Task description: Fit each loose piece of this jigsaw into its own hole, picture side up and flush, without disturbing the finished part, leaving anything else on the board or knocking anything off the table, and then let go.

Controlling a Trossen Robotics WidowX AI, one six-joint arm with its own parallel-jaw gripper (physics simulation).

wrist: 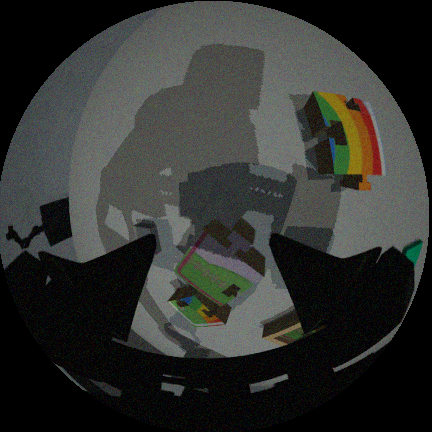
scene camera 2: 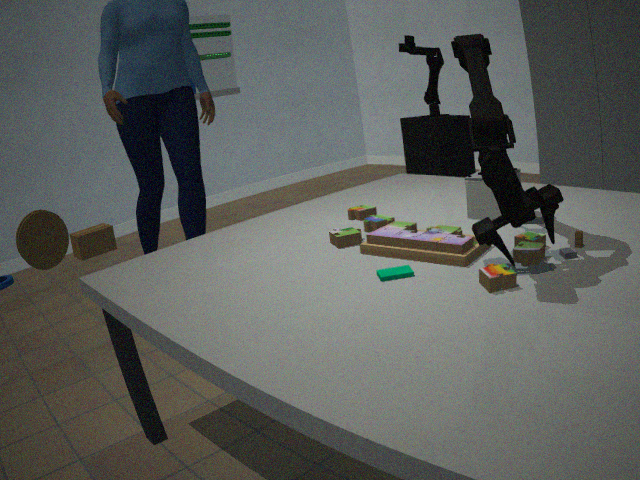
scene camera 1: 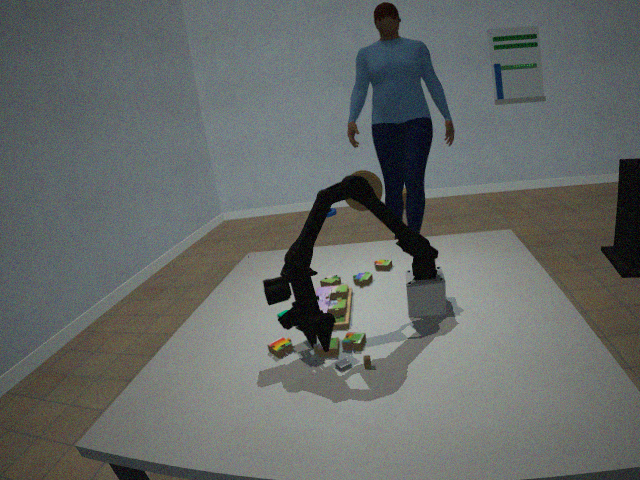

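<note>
My gripper (scene camera 1: 320, 348) (scene camera 2: 533, 254) (wrist: 213, 239) is open and empty, pointing down. Between its fingertips in the wrist view lies a green and lilac piece (scene camera 1: 333, 348) (scene camera 2: 528, 254) (wrist: 215, 276), picture up on the table. Close beside it is a green piece with rainbow colours (scene camera 1: 354, 339) (scene camera 2: 530, 237) (wrist: 192, 311). A rainbow piece (scene camera 1: 280, 345) (scene camera 2: 497, 277) (wrist: 356, 142) lies apart, outside one finger. The jigsaw board (scene camera 1: 351, 307) (scene camera 2: 413, 254) has a wooden rim and a lilac and green finished part. Its holes are hard to see. Three more loose pieces (scene camera 1: 383, 264) (scene camera 2: 345, 237) lie beyond it.
A teal block (scene camera 2: 395, 272) (wrist: 413, 252) lies beside the board. A small grey block (scene camera 1: 343, 364) (scene camera 2: 568, 253) and a small brown block (scene camera 1: 367, 361) (scene camera 2: 578, 238) lie near the gripper. A person (scene camera 1: 398, 82) (scene camera 2: 149, 77) stands behind the table.
</note>
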